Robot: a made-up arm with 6 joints. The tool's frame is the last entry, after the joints. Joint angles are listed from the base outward.
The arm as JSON. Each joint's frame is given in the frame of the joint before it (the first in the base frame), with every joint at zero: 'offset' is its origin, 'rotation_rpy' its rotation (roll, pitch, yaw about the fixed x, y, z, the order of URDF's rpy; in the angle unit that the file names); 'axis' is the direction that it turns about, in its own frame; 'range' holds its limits. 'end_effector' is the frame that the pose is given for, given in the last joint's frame.
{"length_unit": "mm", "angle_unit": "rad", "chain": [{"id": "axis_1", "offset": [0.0, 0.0, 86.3], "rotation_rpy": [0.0, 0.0, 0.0], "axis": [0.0, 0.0, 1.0], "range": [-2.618, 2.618]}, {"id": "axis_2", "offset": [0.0, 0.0, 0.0], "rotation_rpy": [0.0, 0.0, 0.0], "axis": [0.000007, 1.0, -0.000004], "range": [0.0, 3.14]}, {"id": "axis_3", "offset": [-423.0, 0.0, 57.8], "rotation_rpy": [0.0, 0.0, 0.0], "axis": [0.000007, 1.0, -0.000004], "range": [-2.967, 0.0]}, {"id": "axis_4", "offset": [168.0, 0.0, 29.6], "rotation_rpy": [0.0, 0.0, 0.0], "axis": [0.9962, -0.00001, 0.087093], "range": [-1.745, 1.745]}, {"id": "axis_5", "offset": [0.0, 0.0, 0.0], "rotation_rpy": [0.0, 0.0, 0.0], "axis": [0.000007, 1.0, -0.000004], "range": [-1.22, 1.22]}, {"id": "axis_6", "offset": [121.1, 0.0, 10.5], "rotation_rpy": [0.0, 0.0, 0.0], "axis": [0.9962, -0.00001, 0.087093], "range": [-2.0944, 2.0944]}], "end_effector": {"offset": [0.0, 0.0, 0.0], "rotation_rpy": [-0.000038, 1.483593, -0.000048]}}
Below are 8 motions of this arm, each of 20 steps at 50 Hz.
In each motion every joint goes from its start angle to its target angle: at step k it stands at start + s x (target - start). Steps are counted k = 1, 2, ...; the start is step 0. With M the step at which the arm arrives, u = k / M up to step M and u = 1 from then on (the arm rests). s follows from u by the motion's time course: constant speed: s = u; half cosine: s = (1 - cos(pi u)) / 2; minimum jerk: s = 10 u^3 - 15 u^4 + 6 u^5.
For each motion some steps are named. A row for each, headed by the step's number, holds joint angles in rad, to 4 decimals.
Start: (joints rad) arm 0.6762 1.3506 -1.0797 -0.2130 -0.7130 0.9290
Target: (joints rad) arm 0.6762 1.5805 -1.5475 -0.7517 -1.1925 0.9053
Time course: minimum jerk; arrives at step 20
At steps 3, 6, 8, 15, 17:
3: 0.6762 1.3567 -1.0921 -0.2273 -0.7258 0.9284
6: 0.6762 1.3881 -1.1560 -0.3009 -0.7912 0.9251
8: 0.6762 1.4236 -1.2282 -0.3840 -0.8652 0.9215
15: 0.6762 1.5567 -1.4991 -0.6959 -1.1429 0.9078
17: 0.6762 1.5744 -1.5351 -0.7374 -1.1797 0.9059

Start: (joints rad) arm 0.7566 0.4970 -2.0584 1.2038 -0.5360 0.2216
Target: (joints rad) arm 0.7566 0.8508 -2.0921 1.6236 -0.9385 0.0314
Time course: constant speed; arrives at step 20
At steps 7, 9, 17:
7: 0.7566 0.6208 -2.0702 1.3507 -0.6769 0.1550
9: 0.7566 0.6562 -2.0736 1.3927 -0.7171 0.1360
17: 0.7566 0.7977 -2.0870 1.5606 -0.8781 0.0599

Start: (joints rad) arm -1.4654 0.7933 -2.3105 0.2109 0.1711 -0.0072
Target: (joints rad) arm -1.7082 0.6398 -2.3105 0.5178 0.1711 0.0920
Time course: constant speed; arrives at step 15
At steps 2, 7, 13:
2: -1.4978 0.7728 -2.3105 0.2518 0.1711 0.0060
7: -1.5787 0.7217 -2.3105 0.3541 0.1711 0.0391
13: -1.6758 0.6603 -2.3105 0.4769 0.1711 0.0788

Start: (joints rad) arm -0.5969 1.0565 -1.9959 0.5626 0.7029 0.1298
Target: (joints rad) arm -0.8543 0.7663 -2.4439 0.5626 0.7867 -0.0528
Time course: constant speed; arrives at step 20
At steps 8, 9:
8: -0.6999 0.9404 -2.1751 0.5626 0.7364 0.0568
9: -0.7127 0.9259 -2.1975 0.5626 0.7406 0.0476

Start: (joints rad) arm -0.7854 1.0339 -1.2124 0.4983 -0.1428 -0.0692
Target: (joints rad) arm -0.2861 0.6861 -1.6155 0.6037 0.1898 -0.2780
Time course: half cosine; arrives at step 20
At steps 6, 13, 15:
6: -0.6825 0.9622 -1.2955 0.5200 -0.0742 -0.1122
13: -0.4224 0.7811 -1.5055 0.5749 0.0990 -0.2210
15: -0.3592 0.7370 -1.5565 0.5883 0.1411 -0.2474

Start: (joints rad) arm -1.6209 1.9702 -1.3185 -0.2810 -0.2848 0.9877
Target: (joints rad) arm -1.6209 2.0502 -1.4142 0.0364 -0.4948 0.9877
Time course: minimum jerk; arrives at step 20
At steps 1, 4, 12, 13, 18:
1: -1.6209 1.9703 -1.3186 -0.2806 -0.2850 0.9877
4: -1.6209 1.9748 -1.3240 -0.2626 -0.2970 0.9877
12: -1.6209 2.0248 -1.3838 -0.0644 -0.4281 0.9877
13: -1.6209 2.0314 -1.3917 -0.0382 -0.4454 0.9877
18: -1.6209 2.0495 -1.4134 0.0337 -0.4930 0.9877

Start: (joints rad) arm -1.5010 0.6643 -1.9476 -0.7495 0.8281 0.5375
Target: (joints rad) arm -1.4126 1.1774 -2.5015 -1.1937 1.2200 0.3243
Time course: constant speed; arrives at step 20
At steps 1, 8, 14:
1: -1.4966 0.6900 -1.9753 -0.7717 0.8477 0.5268
8: -1.4656 0.8695 -2.1692 -0.9272 0.9849 0.4522
14: -1.4391 1.0235 -2.3353 -1.0604 1.1024 0.3883

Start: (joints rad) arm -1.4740 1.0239 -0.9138 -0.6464 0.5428 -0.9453
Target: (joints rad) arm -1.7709 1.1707 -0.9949 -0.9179 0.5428 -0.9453
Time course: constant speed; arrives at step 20
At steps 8, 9, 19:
8: -1.5928 1.0826 -0.9462 -0.7550 0.5428 -0.9453
9: -1.6076 1.0900 -0.9503 -0.7686 0.5428 -0.9453
19: -1.7561 1.1634 -0.9908 -0.9043 0.5428 -0.9453

